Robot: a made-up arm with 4 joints. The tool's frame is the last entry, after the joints. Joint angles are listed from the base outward. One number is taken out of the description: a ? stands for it. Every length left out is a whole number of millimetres.
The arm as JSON. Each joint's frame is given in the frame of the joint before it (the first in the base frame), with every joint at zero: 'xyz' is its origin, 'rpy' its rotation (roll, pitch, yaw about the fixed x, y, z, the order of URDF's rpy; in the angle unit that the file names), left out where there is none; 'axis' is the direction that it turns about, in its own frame. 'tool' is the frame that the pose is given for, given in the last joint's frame.
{
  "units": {
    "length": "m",
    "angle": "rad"
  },
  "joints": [
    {
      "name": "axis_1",
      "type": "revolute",
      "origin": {
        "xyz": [
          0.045,
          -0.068,
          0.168
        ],
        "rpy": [
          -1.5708,
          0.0,
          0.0
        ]
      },
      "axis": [
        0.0,
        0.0,
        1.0
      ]
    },
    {
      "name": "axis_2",
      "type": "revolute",
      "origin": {
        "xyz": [
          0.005,
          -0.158,
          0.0
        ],
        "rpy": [
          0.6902,
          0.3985,
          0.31
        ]
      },
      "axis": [
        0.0,
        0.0,
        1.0
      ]
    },
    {
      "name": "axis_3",
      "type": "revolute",
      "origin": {
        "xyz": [
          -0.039,
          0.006,
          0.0
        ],
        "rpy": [
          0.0,
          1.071,
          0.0
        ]
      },
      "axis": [
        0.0,
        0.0,
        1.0
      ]
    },
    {
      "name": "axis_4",
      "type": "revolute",
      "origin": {
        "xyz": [
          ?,
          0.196,
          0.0
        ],
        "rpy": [
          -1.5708,
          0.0,
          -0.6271
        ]
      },
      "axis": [
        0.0,
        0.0,
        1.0
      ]
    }
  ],
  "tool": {
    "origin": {
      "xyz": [
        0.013,
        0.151,
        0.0
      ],
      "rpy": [
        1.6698,
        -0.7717,
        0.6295
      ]
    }
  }
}
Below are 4 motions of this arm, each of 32 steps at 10 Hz.
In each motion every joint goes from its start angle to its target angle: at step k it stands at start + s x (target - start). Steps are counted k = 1, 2, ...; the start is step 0. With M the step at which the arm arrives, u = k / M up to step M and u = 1 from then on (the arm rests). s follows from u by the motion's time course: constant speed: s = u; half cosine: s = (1 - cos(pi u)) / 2; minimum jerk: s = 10 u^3 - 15 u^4 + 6 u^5.
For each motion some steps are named. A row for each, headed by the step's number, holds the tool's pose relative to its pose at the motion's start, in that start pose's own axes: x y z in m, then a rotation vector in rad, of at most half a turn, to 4 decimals.
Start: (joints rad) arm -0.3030 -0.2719 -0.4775 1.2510
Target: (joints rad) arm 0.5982 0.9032 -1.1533 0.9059
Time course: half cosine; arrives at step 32
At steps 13, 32:
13: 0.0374 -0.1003 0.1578 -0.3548 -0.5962 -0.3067
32: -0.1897 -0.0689 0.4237 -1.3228 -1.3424 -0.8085

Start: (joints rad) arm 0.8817 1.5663 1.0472 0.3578
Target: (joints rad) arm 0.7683 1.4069 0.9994 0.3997
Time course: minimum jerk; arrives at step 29
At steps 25, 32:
25: 0.0892 0.0399 0.0408 0.1340 -0.2292 0.0311
32: 0.0910 0.0407 0.0419 0.1368 -0.2341 0.0320

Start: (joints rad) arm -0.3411 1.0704 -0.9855 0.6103
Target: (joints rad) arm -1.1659 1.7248 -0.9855 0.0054
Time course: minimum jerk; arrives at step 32
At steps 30, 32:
30: 0.1789 0.0921 0.0492 -0.1918 -0.9333 0.2200
32: 0.1791 0.0924 0.0495 -0.1922 -0.9356 0.2198

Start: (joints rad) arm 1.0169 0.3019 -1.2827 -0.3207
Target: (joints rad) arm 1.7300 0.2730 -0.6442 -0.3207
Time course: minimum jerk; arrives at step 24
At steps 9, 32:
9: -0.0157 -0.0420 0.0134 -0.2231 0.0059 0.1657
32: -0.0520 -0.1488 0.1004 -0.8391 0.1562 0.5210

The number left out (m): -0.109
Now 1 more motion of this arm.
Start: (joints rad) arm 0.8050 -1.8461 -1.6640 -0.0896
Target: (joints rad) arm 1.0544 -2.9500 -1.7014 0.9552
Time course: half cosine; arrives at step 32
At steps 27, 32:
27: -0.0820 0.2133 0.0820 1.2967 0.9249 -0.7248
32: -0.0769 0.2238 0.0973 1.3894 0.9688 -0.7676

